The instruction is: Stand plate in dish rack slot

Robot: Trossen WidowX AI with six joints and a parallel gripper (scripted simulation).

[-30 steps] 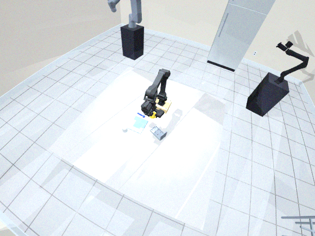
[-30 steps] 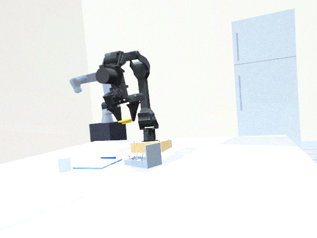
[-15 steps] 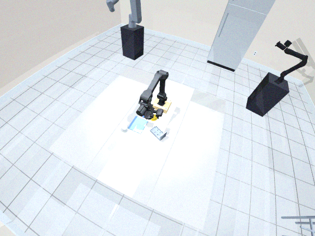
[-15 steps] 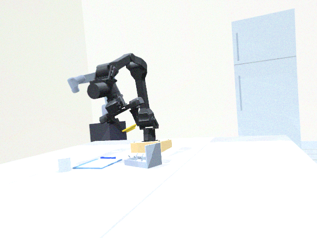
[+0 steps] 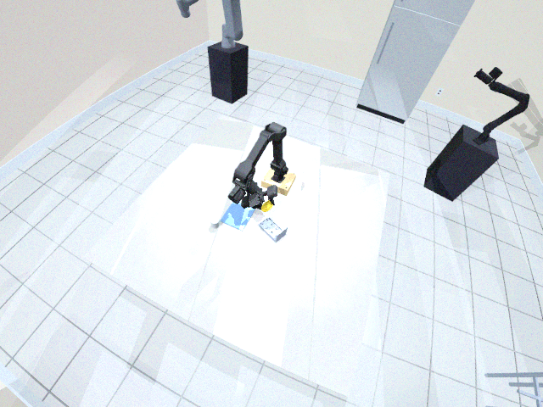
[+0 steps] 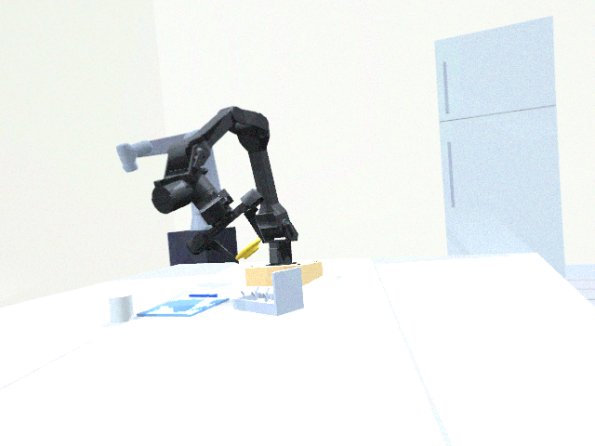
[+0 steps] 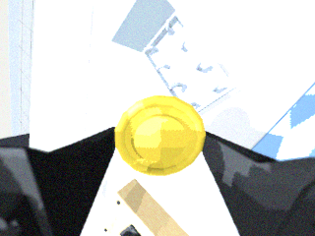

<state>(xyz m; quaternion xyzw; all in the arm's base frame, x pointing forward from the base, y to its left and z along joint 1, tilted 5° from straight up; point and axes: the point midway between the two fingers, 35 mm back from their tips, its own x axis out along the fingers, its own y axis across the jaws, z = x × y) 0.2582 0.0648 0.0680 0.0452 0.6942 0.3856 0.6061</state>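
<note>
The grey dish rack lies 80 mm below my gripper tip, 60 mm to the left of it and 40 mm ahead of it. Round my gripper tip: white cup: 190 mm to the right, 180 mm ahead, 80 mm below; blue utensil: 170 mm to the right, 100 mm below, 40 mm behind; yellow plate: 10 mm above.
</note>
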